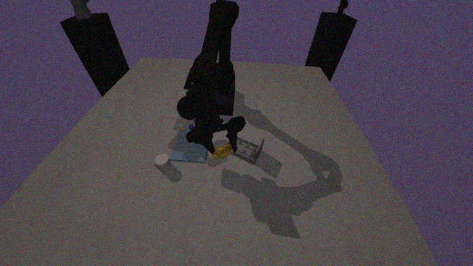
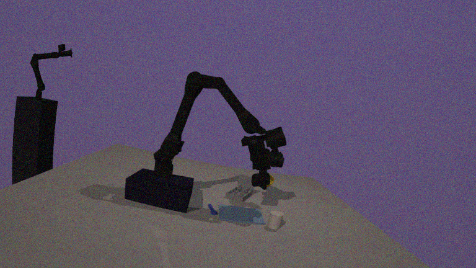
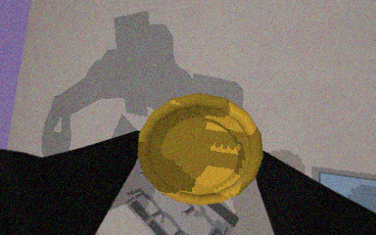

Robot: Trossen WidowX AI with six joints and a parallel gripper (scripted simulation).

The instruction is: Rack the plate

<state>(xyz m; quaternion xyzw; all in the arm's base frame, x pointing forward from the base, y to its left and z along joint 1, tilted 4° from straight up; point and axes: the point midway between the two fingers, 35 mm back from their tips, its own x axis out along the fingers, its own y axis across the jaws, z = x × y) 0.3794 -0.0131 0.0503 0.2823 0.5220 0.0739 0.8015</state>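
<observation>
Now: the grey dish rack 80 mm behind my gripper tip, 70 mm to the left of it and 70 mm below it. From my gripper tip the other things lie so: yellow plate 10 mm above; then white cup 10 mm behind, 210 mm to the right, 70 mm below; then blue spoon 200 mm behind, 120 mm to the right, 90 mm below.
</observation>
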